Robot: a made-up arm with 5 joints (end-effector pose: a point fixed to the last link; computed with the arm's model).
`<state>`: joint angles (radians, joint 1 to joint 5).
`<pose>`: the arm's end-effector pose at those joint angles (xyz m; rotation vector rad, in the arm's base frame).
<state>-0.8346 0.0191 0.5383 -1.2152 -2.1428</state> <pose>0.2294 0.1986 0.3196 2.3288 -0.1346 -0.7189</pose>
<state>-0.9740 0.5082 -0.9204 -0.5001 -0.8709</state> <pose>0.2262 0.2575 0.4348 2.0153 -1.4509 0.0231</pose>
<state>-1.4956 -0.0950 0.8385 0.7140 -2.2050</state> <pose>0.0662 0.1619 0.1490 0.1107 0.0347 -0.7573</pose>
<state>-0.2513 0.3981 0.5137 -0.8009 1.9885</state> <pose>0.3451 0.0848 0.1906 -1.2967 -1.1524 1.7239</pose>
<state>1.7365 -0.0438 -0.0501 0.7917 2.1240</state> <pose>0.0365 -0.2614 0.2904 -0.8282 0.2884 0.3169</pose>
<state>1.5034 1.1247 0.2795 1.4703 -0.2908</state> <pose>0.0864 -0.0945 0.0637 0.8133 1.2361 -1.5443</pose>
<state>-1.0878 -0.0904 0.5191 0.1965 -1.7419</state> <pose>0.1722 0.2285 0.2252 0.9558 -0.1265 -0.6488</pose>
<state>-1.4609 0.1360 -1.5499 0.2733 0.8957</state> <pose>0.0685 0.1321 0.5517 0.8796 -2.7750 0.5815</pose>
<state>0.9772 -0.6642 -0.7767 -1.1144 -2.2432</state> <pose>0.0226 0.0890 0.5159 1.6600 -2.1506 1.4540</pose>
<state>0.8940 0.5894 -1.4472 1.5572 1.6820</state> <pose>0.2565 -0.2151 0.3391 -0.8488 -0.2692 0.6911</pose>
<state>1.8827 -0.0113 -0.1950 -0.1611 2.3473</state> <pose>-0.0066 -0.2706 0.4001 -1.6908 0.9677 0.2762</pose>
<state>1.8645 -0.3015 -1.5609 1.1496 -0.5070</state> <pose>0.0671 -0.0445 0.5305 -1.5931 -2.0766 -1.1201</pose>
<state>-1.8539 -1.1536 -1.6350 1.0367 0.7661</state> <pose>0.1203 -0.2296 0.4196 -1.6570 2.5952 0.2683</pose>
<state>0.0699 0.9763 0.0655 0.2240 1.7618</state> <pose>0.3243 -0.0050 0.0367 -0.2660 -0.2148 1.6292</pose>
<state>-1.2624 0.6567 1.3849 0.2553 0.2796</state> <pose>0.0576 0.0133 0.0859 -0.3922 0.6919 1.4220</pose>
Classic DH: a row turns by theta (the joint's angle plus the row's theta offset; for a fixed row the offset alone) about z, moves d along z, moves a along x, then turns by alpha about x. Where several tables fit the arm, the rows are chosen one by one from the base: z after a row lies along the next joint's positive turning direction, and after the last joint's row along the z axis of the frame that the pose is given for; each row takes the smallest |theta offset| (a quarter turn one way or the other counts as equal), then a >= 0, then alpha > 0; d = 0 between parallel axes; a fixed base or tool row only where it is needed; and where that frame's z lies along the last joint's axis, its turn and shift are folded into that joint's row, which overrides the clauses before.
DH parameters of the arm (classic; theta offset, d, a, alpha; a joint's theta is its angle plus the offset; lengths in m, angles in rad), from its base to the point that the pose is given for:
base (fixed): 0 0 0.067 3.1416
joint 1: 0 -0.198 0.024 1.5708
joint 2: -1.3293 0 0.138 0
joint 3: 1.2936 0 0.1401 0
joint 4: -1.5351 0.013 0 1.5708
joint 5: -0.0487 -0.095 0 0

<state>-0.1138 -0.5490 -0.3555 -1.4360 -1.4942</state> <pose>0.0643 0.0128 0.5109 -1.8278 1.6771 -0.6584</pose>
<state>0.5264 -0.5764 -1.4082 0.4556 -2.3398</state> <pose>0.0059 0.0506 0.5494 2.5160 -1.8723 -0.0651</pose>
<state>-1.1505 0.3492 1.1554 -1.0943 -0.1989</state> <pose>0.1376 0.1899 0.1354 0.7702 -0.9162 0.7966</pose>
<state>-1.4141 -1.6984 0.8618 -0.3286 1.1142</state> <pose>0.0564 0.0163 0.4083 0.5125 -2.9105 0.5747</pose>
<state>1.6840 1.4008 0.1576 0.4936 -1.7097</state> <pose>0.0659 -0.1251 -0.0360 0.0255 -0.6858 2.7656</pose>
